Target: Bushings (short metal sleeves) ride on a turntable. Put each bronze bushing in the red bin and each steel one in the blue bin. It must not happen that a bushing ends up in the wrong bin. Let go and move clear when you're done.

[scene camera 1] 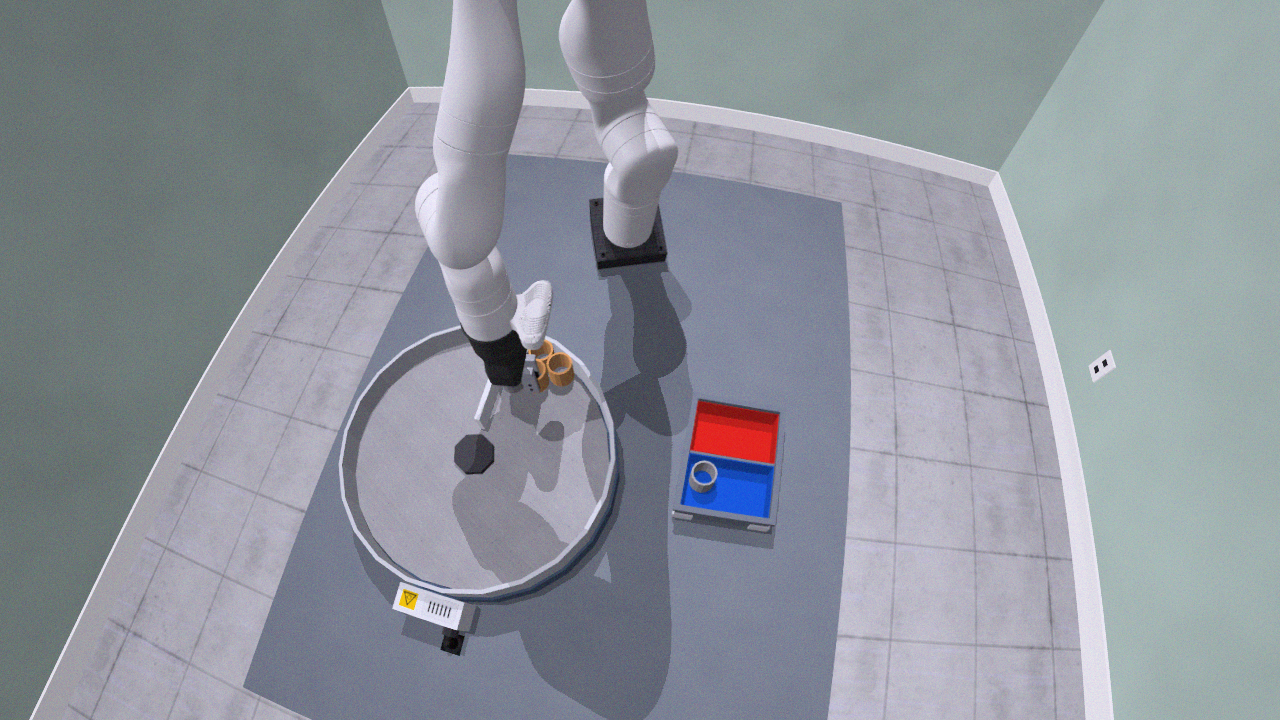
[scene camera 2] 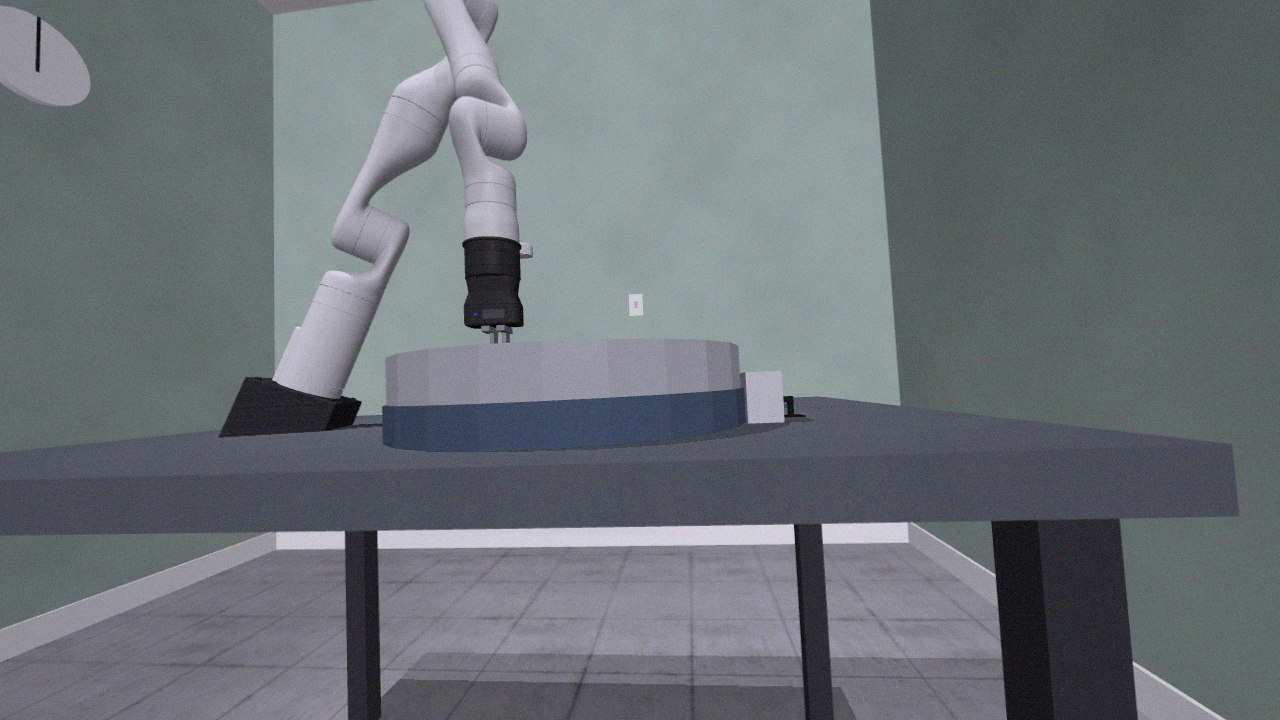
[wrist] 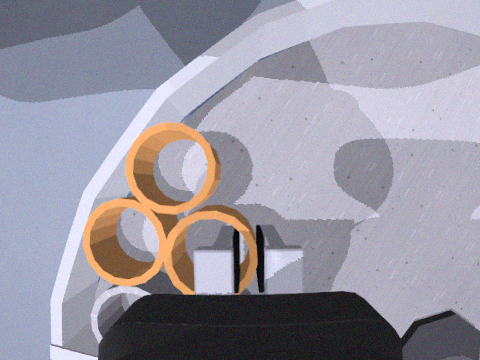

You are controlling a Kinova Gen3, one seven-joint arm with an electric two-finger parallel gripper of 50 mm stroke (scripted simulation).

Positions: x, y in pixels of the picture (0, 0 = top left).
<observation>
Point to a bronze bushing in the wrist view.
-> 178, 265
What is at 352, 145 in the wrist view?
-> A turntable.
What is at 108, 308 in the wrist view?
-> A steel bushing.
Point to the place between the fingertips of my gripper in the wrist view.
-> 248, 248
</observation>
